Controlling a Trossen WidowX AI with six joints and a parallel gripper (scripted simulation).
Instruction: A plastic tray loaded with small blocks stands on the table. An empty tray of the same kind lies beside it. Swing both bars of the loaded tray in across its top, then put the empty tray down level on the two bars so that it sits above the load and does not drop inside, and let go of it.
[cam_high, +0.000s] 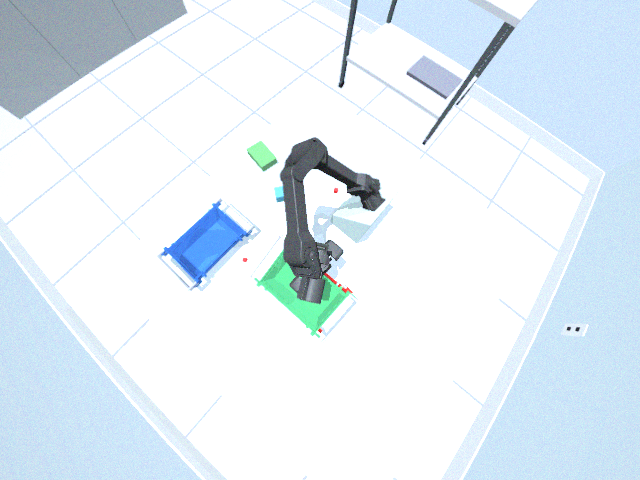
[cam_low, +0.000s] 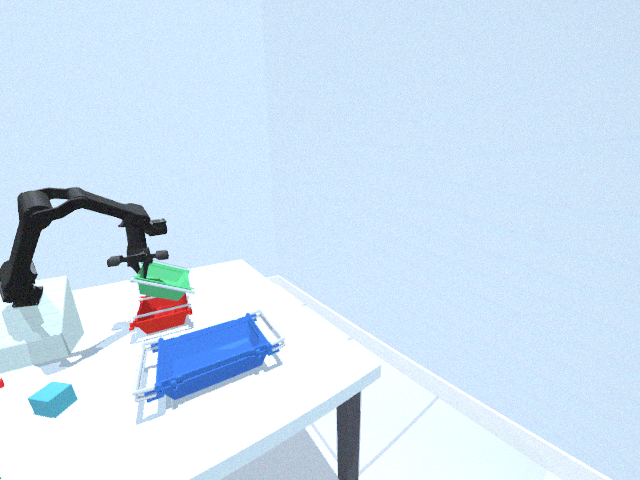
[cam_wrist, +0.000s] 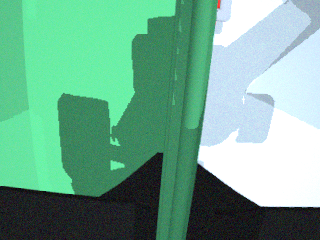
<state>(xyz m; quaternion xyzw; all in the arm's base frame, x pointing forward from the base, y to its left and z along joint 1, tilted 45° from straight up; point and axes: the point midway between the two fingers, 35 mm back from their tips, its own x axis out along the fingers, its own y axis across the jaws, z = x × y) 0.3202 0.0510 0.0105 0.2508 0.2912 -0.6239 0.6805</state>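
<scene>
My gripper tip is now 7 cm short of the green tray and 1 cm to the right of it. Also, from my gripper tip: green block (56 cm to the right, 21 cm behind, 14 cm below); then cyan block (35 cm to the right, 15 cm behind, 14 cm below).
</scene>
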